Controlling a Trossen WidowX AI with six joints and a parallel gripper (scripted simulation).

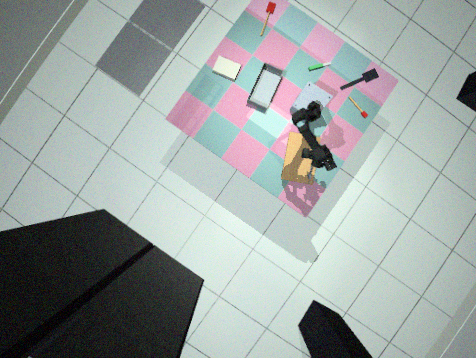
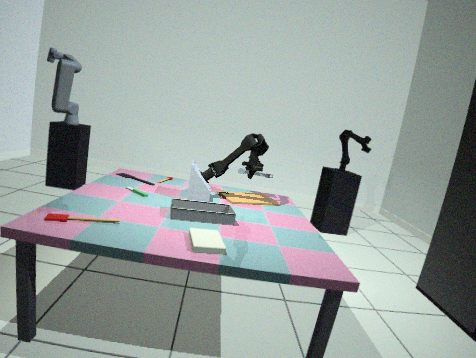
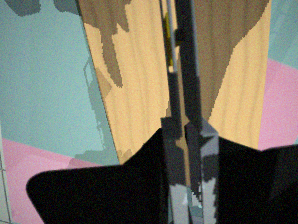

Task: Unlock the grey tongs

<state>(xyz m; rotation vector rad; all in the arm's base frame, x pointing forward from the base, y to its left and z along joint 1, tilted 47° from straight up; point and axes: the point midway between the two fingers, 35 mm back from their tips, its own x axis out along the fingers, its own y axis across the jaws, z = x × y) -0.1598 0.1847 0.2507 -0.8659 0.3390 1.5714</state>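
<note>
The wooden board lies 30 mm ahead of my gripper tip, 10 mm to the left of it and 130 mm below it. The rest, counted from my gripper tip: black spatula 80 mm behind, 760 mm to the right, 130 mm below; then grey roasting tin 530 mm ahead, 310 mm to the right, 100 mm below; then red-tipped tool 180 mm behind, 550 mm to the right, 130 mm below.
</note>
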